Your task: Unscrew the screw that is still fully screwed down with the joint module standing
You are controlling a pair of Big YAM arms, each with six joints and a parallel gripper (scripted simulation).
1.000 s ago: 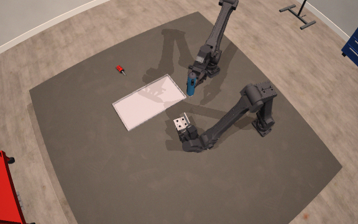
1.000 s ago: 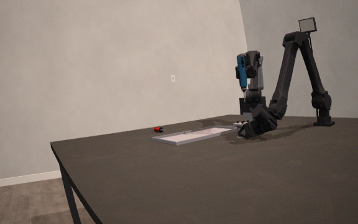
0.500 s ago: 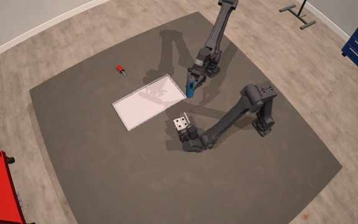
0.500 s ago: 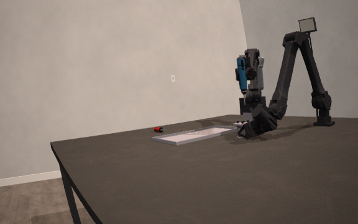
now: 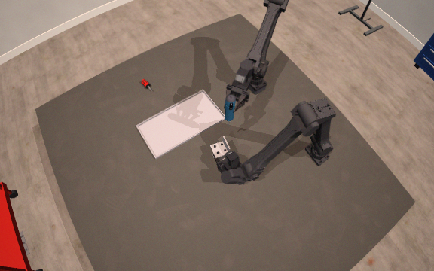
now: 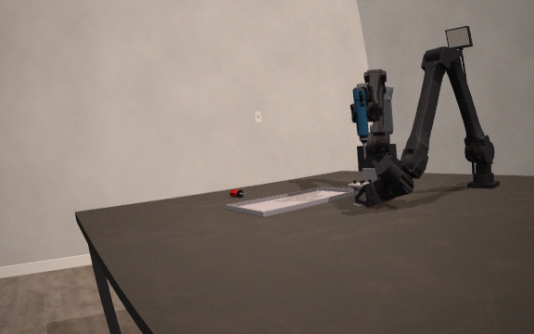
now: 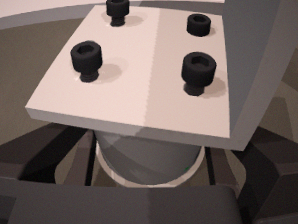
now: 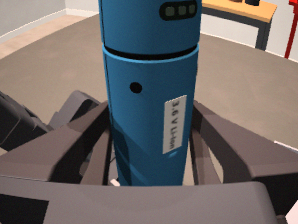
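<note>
The white bracket plate lies 5 cm above my left hand. Also, from my left hand: red tool (9 cm ahead, 58 cm to the right, 1 cm below); flat white tray (6 cm ahead, 26 cm to the right, 2 cm below).
</note>
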